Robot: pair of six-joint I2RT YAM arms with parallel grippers.
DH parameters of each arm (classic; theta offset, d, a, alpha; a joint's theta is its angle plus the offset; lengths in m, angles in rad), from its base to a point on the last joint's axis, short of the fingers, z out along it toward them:
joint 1: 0 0.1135 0.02 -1.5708
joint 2: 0 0 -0.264 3.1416
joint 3: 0.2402 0 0.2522 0
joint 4: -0.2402 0 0.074 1.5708
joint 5: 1.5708 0 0 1.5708
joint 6: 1.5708 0.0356 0 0
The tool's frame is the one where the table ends.
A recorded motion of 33 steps. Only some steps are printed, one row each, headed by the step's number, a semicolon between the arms.
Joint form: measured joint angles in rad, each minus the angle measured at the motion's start. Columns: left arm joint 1, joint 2, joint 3, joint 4, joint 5, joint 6; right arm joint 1, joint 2, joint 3, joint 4, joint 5, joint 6.
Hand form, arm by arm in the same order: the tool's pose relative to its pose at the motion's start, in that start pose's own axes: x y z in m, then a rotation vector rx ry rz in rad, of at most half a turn. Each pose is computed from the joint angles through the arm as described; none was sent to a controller.
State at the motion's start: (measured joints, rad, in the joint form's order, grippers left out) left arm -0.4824 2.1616 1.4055 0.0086 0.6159 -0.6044; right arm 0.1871 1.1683 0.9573 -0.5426 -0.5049 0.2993
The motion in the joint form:
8: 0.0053 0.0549 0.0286 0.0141 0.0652 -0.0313; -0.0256 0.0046 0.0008 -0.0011 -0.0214 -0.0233
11: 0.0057 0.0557 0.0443 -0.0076 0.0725 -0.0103; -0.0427 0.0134 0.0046 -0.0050 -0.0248 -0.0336
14: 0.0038 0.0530 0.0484 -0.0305 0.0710 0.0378; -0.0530 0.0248 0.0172 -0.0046 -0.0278 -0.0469
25: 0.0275 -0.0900 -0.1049 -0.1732 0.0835 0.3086; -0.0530 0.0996 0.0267 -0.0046 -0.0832 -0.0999
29: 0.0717 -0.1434 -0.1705 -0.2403 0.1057 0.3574; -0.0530 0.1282 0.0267 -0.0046 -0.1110 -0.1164
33: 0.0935 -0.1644 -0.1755 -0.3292 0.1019 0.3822; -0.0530 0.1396 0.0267 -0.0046 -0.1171 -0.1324
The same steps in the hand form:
8: -0.0003 0.0106 0.0115 0.0455 0.0418 -0.0416; -0.0018 -0.0052 -0.0018 -0.0039 -0.0034 -0.0056
11: -0.0025 0.0085 0.0108 0.0488 0.0496 -0.0249; -0.0035 -0.0094 -0.0022 0.0052 -0.0042 -0.0012
14: -0.0017 0.0074 0.0104 0.0423 0.0597 0.0144; -0.0073 -0.0111 -0.0025 0.0082 -0.0101 -0.0092
25: 0.0264 0.0094 -0.0264 -0.0009 0.1511 0.1768; -0.0086 -0.0194 0.0145 -0.0330 0.0565 -0.0273
29: 0.0354 0.0216 -0.0483 -0.0184 0.1840 0.1471; -0.0077 -0.0230 0.0215 -0.0554 0.0852 -0.0275
33: 0.0385 0.0258 -0.0598 -0.0486 0.2195 0.1116; -0.0073 -0.0246 0.0242 -0.0601 0.0952 -0.0370

